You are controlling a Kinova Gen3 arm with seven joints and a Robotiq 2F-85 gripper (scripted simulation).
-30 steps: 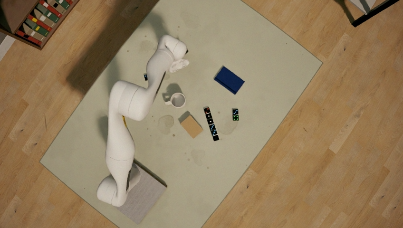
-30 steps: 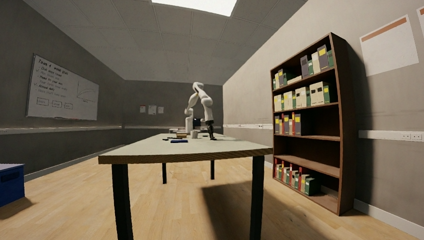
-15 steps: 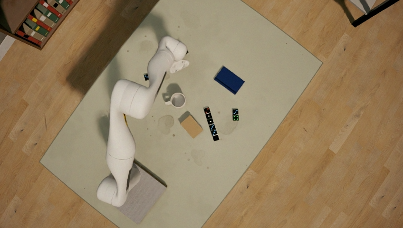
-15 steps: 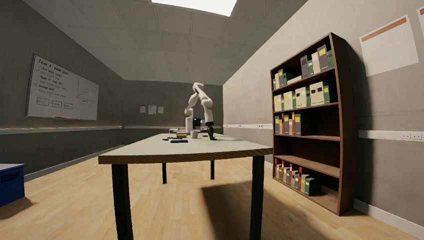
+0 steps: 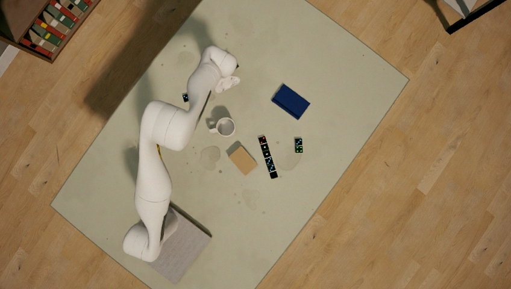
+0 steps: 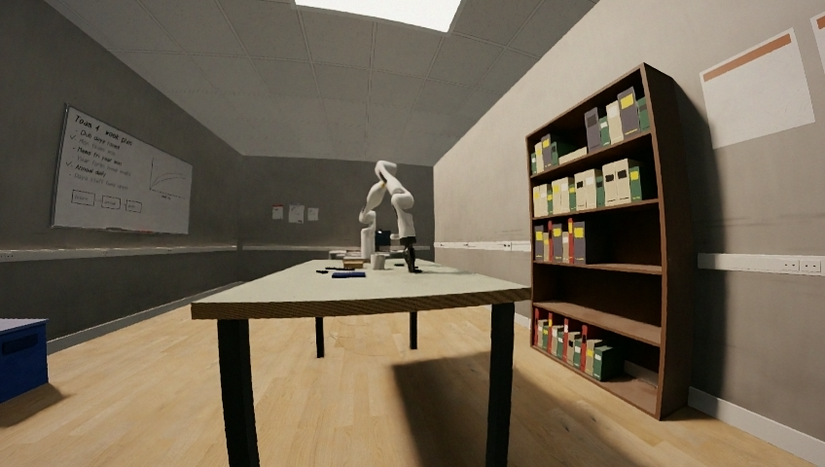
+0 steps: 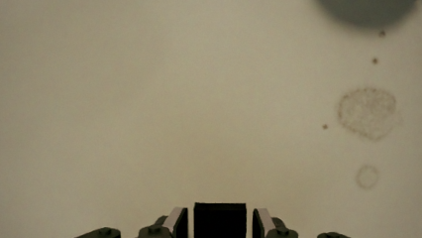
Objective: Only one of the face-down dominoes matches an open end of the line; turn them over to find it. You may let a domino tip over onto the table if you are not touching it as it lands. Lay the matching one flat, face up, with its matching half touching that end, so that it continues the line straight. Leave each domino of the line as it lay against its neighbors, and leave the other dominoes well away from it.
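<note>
Right now my hand is 10 mm short of the domino, 20 mm to the right of it and 10 mm above it. Round my hand: white mug 150 mm behind, 140 mm to the right, 10 mm above; tan block 210 mm behind, 270 mm to the right.
</note>
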